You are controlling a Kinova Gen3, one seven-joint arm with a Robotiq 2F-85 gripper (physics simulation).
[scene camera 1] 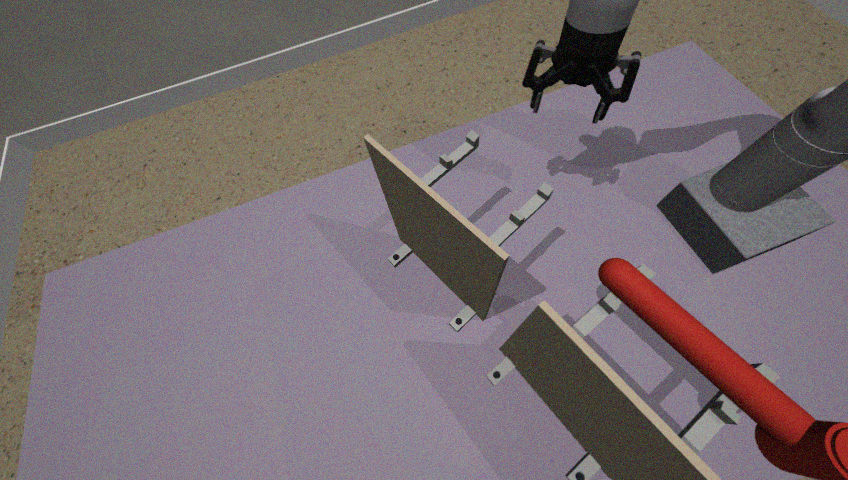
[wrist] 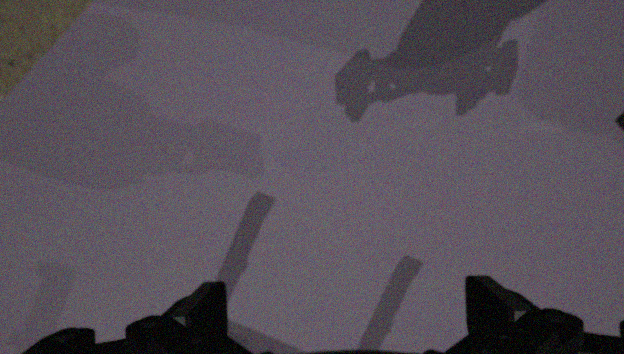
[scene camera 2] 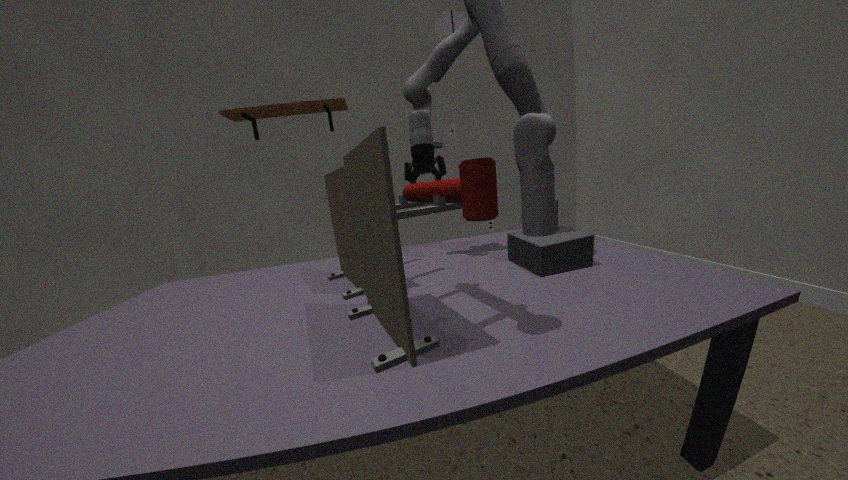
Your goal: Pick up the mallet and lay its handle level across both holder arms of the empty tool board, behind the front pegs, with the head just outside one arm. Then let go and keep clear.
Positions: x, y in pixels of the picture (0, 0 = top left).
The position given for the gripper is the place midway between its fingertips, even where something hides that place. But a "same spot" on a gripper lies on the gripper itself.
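Visible in scene camera 1, the wrist view and scene camera 2: the gripper (426, 191). Same spot on the gripper: (wrist: 492, 312) and (scene camera 1: 599, 103).
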